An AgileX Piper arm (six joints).
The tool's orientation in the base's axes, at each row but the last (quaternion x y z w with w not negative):
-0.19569 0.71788 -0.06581 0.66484
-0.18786 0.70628 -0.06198 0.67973
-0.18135 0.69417 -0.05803 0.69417
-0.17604 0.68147 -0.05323 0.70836
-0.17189 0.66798 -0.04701 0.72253
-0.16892 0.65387 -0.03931 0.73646
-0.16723 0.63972 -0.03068 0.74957
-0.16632 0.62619 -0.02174 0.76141
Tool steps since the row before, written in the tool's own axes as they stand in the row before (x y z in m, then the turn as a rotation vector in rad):
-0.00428 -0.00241 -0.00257 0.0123 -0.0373 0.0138
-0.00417 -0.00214 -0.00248 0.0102 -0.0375 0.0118
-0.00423 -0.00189 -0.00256 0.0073 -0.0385 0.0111
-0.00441 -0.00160 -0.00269 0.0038 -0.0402 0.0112
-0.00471 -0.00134 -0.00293 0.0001 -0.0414 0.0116
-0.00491 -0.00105 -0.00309 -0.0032 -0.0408 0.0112
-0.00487 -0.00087 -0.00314 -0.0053 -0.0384 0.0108
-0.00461 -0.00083 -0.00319 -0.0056 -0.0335 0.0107
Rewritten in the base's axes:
-0.00188 -0.00105 0.00511 0.0203 -0.0364 0.0003
-0.00203 -0.00093 0.00481 0.0183 -0.0362 0.0025
-0.00232 -0.00079 0.00469 0.0177 -0.0362 0.0056
-0.00267 -0.00058 0.00467 0.0179 -0.0367 0.0094
-0.00314 -0.00040 0.00475 0.0181 -0.0366 0.0134
-0.00354 -0.00023 0.00471 0.0171 -0.0352 0.0163
-0.00377 -0.00022 0.00448 0.0160 -0.0325 0.0175
-0.00391 -0.00039 0.00408 0.0149 -0.0278 0.0164

